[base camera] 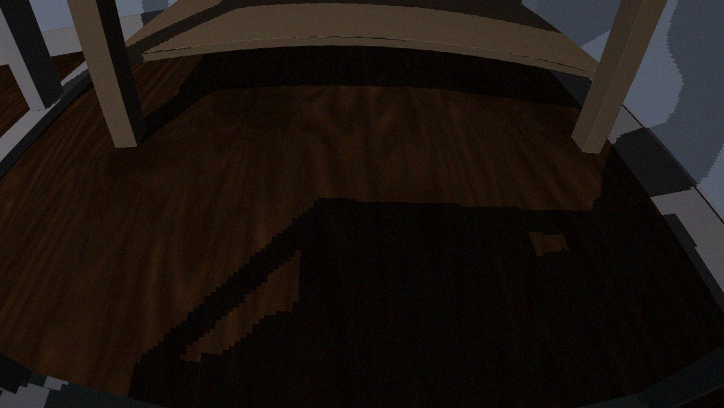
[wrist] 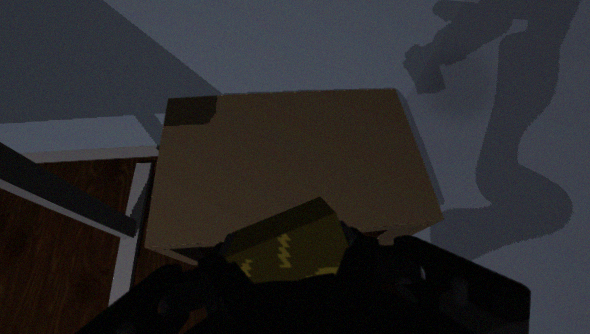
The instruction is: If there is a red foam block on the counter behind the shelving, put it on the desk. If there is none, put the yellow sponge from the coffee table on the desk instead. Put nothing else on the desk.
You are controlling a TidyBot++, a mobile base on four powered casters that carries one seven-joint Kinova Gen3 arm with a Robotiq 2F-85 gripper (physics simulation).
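Frame: origin at the arm's base, x left, y back, z up, level; millimetres.
Seen in the pictures: gripper, fingertip midpoint: (wrist: 287, 241).
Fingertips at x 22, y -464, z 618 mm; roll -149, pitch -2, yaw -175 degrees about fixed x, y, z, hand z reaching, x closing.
Observation:
A point is followed by its place in that frame.
My gripper (wrist: 287, 241) {z 618, x 22, y -464 mm} is shut on a yellow sponge (wrist: 305, 252) {z 660, x 15, y -451 mm}, seen tilted between the fingertips at the bottom middle of the wrist view. Beyond it in that view is the bare brown top of a table (wrist: 300, 160) {z 53, x -47, y -835 mm}; any gap between sponge and top is hard to judge. Of what seems to be the grey desk, a leg (base camera: 35, 60) {z -264, x 686, y -711 mm} (wrist: 70, 197) {z 46, x 686, y -719 mm} and its foot (base camera: 20, 134) (wrist: 125, 260) show at the left of both views. The desk top does not show. A red foam block and the counter behind the shelving do not show in these views.
The brown table's lower shelf (base camera: 344, 25) {z -246, x 13, y -692 mm} and two front legs (base camera: 108, 76) {z -257, x 374, y -566 mm} (base camera: 625, 76) {z -224, x -467, y -616 mm} stand ahead of the base. A blue-grey wall (base camera: 704, 86) {z -176, x -572, y -537 mm} (wrist: 310, 45) {z 244, x -85, y -1166 mm} runs behind the table and along the right. Shadows fall on the dark wood floor (base camera: 227, 177) {z -396, x 160, y -492 mm}.

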